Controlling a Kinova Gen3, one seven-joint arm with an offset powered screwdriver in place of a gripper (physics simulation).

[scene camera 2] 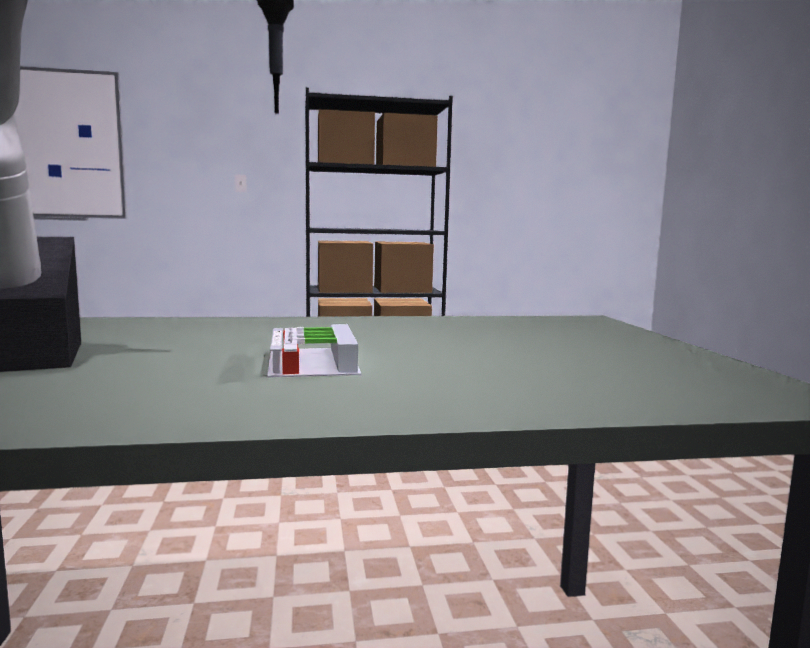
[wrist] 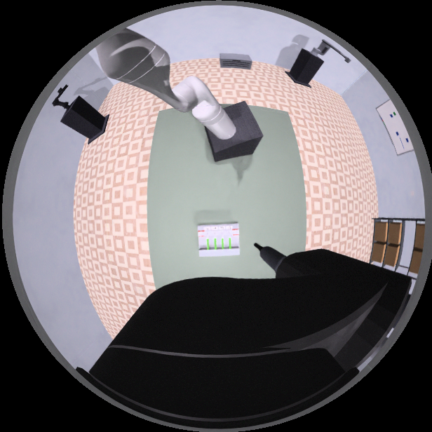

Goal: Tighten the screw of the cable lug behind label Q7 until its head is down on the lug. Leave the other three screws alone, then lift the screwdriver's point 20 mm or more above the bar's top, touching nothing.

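Frame: origin at the arm's base, x down, y back, z left, level; metres.
Seen in the pictures: end effector, tool point: [scene camera 2: 276, 114]; arm's base, origin of the base link: [scene camera 2: 7, 274].
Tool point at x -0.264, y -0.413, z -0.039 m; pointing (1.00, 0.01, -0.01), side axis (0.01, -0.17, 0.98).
Offsets run from my tool point to a thing's middle. "pt": to the spot under its first point. Level surfaces: height alone.
The screwdriver [scene camera 2: 276, 94] [wrist: 265, 251] hangs point down, high above the table and well clear of the bar assembly in the scene view. In the wrist view its point shows to the right of the assembly. The assembly has a white base plate @[dx +0.403, dy -0.045, dz -0.076 m] [scene camera 2: 314, 363], a red bar @[pt dx +0.380, dy +0.004, dz -0.159 m] [scene camera 2: 290, 360] at its left part, green cables @[pt dx +0.355, dy -0.050, dz -0.097 m] [scene camera 2: 318, 335] [wrist: 222, 244] and a grey-white block @[pt dx +0.367, dy -0.079, dz -0.171 m] [scene camera 2: 346, 351] [wrist: 219, 253]. The labels [wrist: 218, 228] are too small to read, so Q7 cannot be told apart. The screws and their heights cannot be made out. There is no gripper with fingers; the screwdriver is in its place.
The assembly stands on the green table @[dx +0.404 m] [scene camera 2: 506, 378] [wrist: 175, 180]. The arm's black pedestal [scene camera 2: 37, 324] [wrist: 235, 132] stands at the left in the scene view. A shelf rack [scene camera 2: 378, 168] with brown boxes stands behind the table. A whiteboard [scene camera 2: 74, 108] hangs on the wall.
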